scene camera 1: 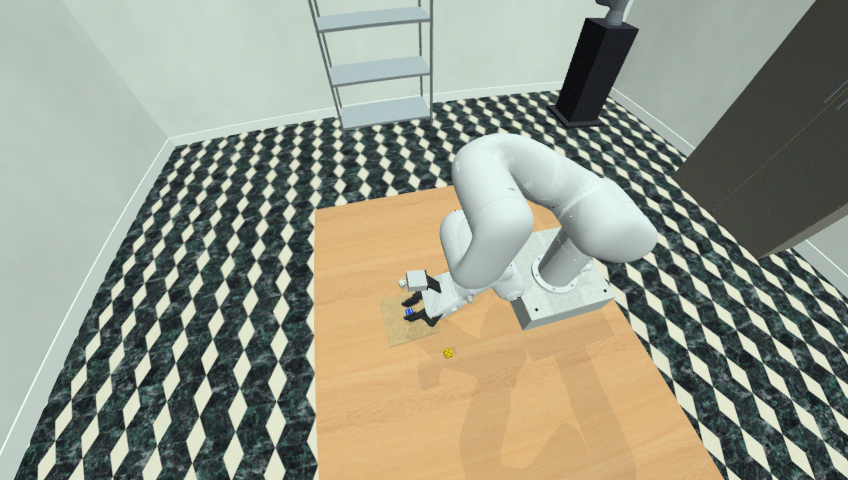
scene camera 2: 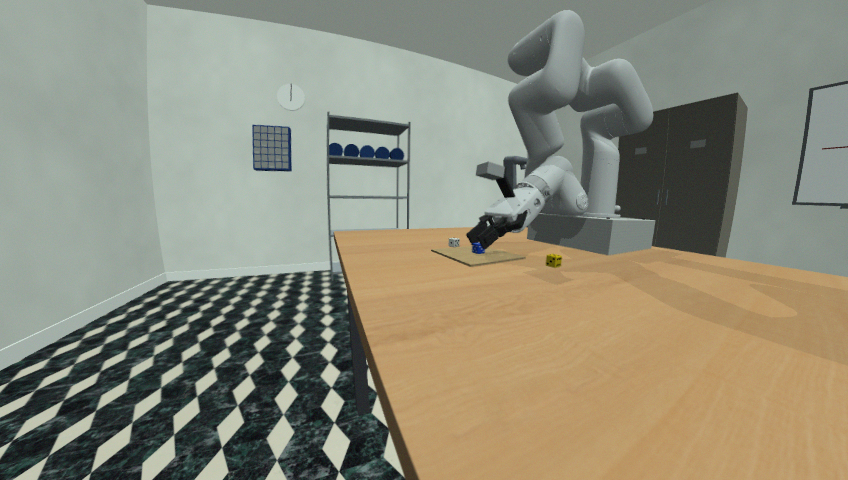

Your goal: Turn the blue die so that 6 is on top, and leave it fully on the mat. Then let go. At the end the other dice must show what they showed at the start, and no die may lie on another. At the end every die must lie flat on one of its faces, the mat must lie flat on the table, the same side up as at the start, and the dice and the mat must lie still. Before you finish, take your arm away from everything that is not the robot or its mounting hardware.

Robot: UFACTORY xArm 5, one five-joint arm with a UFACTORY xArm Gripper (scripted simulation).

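Labels:
Both scene camera 1 and scene camera 2 let me see my gripper. On my gripper, [scene camera 1: 417, 317] and [scene camera 2: 497, 229] are the same spot.

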